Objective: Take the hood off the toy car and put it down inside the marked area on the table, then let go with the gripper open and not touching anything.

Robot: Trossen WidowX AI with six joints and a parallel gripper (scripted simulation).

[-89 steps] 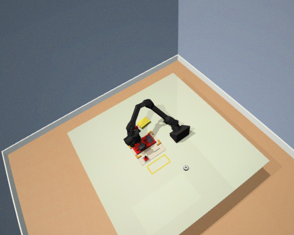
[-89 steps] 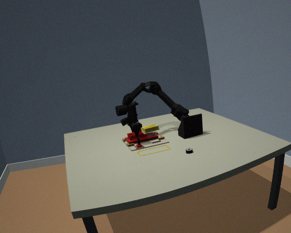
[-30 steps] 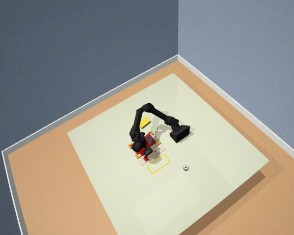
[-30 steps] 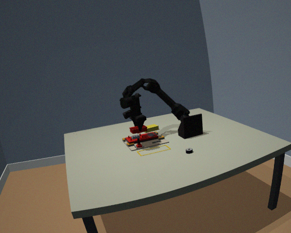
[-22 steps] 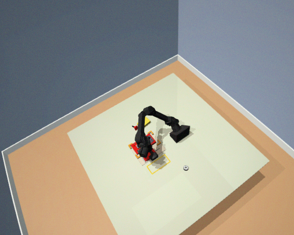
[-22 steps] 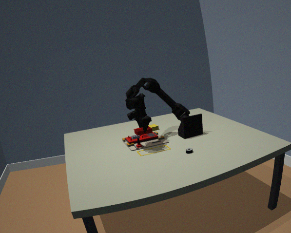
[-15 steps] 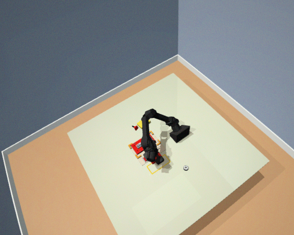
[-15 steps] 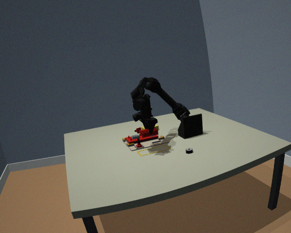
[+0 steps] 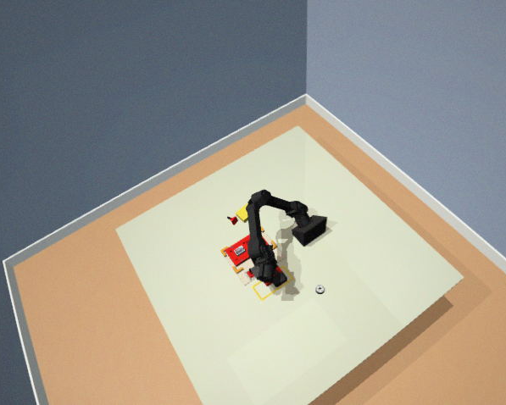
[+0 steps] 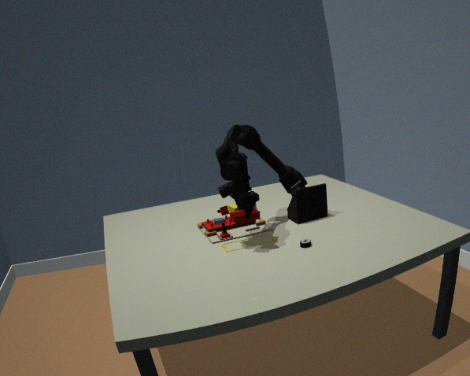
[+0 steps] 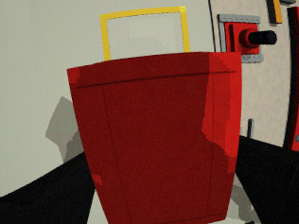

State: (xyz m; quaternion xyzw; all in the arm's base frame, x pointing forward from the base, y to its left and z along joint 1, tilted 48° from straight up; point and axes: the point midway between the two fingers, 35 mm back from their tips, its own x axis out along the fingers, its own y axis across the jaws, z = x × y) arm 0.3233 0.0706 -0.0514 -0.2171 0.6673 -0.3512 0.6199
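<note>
The small grey mount is 100 mm to the right of my gripper tip, 70 mm below it and 40 mm ahead of it. Round my gripper tip: white wheel: 180 mm to the left, 140 mm behind, 100 mm below; then red hood: 10 mm above; then base plate: 190 mm to the right, 90 mm below, 30 mm behind.
</note>
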